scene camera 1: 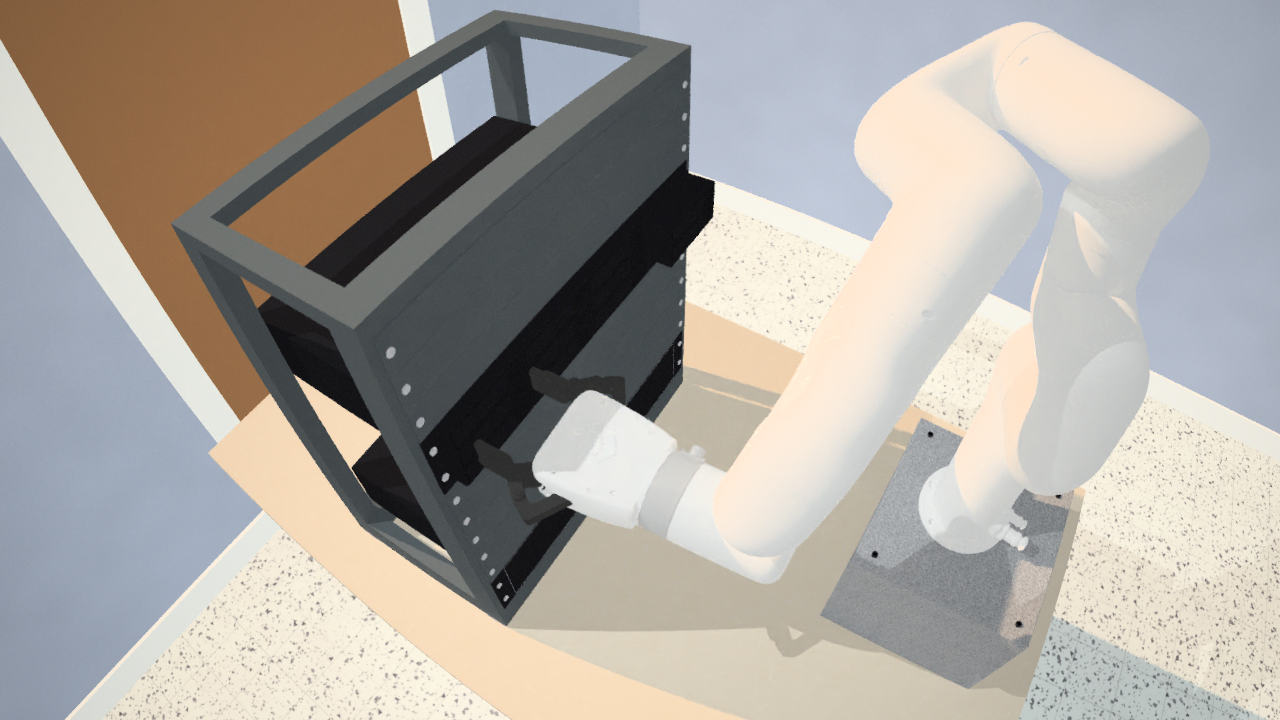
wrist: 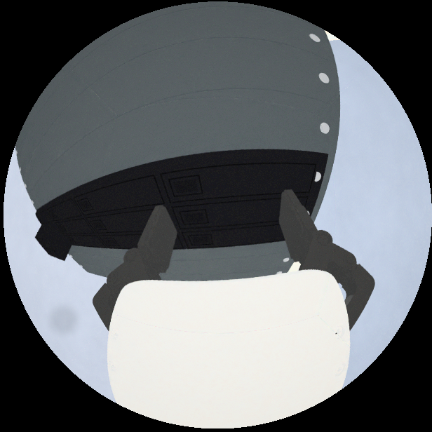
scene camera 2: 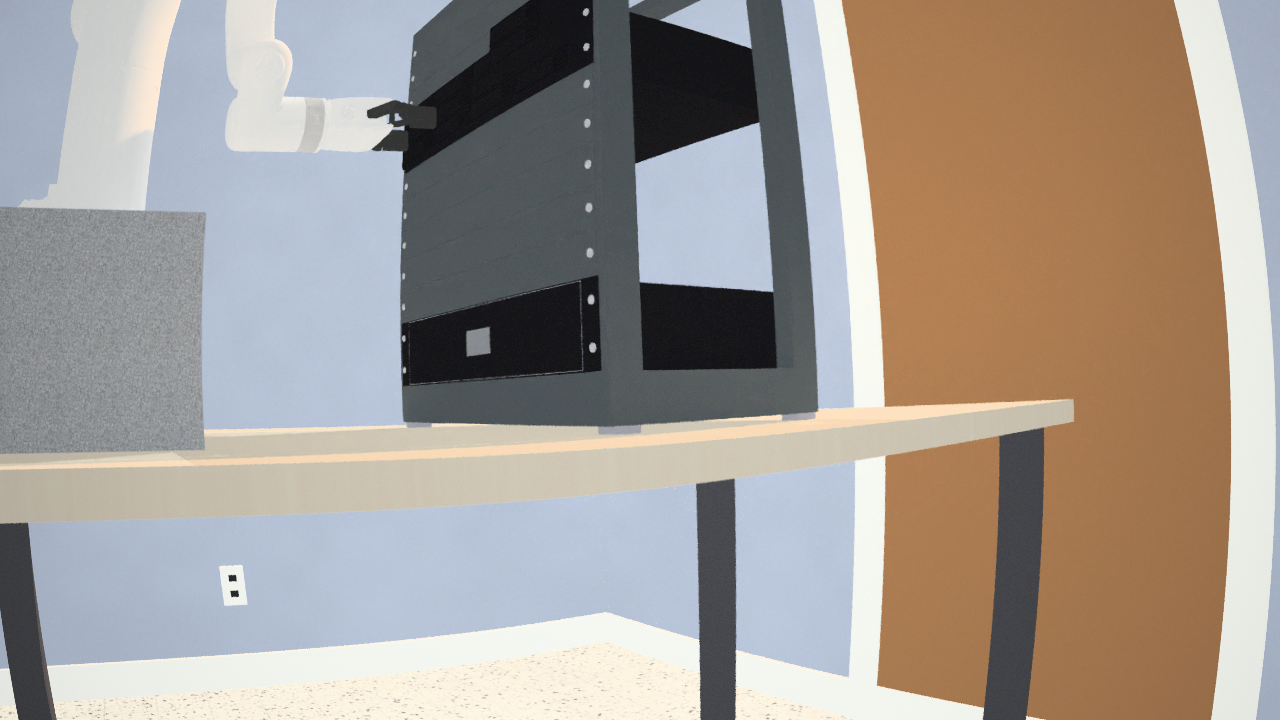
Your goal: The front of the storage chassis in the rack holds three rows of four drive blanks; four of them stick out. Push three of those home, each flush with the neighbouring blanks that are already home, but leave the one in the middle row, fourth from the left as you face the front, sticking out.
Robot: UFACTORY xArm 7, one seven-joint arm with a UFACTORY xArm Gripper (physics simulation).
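Places are measured from the arm's base along level axes (x down, y right, z back), in metres.
Pixels of known places: gripper, fingertip midpoint: (scene camera 1: 505,412) (scene camera 2: 421,129); arm's base, link origin: (scene camera 1: 963,510) (scene camera 2: 97,237).
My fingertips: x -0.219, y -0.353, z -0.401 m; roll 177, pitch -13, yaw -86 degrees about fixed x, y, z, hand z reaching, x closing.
Ahead of a thing's pixels: the offset from my fingertips to its middle. "spot": to the spot under its first point. Level surfaces: height alone.
The black storage chassis {spot: dx -0.020, dy +0.094, dz -0.020 m} (scene camera 1: 559,331) (scene camera 2: 465,102) (wrist: 240,187) sits in the upper part of the rack. A block of drive blanks {spot: dx -0.038, dy +0.305, dz -0.029 m} (scene camera 1: 689,214) (scene camera 2: 535,37) (wrist: 51,242) sticks out clearly at its right end as one faces the front; I cannot separate its rows. At the left end, a small step shows at the lower edge in scene camera 1, so a blank there may stick out slightly. My gripper (scene camera 1: 507,410) (scene camera 2: 420,128) (wrist: 224,212) is open and empty, in front of the leftmost column, one finger towards each side of it. Whether the fingers touch the chassis is unclear.
The rack (scene camera 1: 268,255) (scene camera 2: 615,268) has grey panels (wrist: 200,100) above and below the chassis, and a lower black unit (scene camera 2: 528,335). It stands on the wooden table {dx +0.411 m} (scene camera 2: 805,429). The robot base plate (scene camera 1: 904,591) is in front of the rack.
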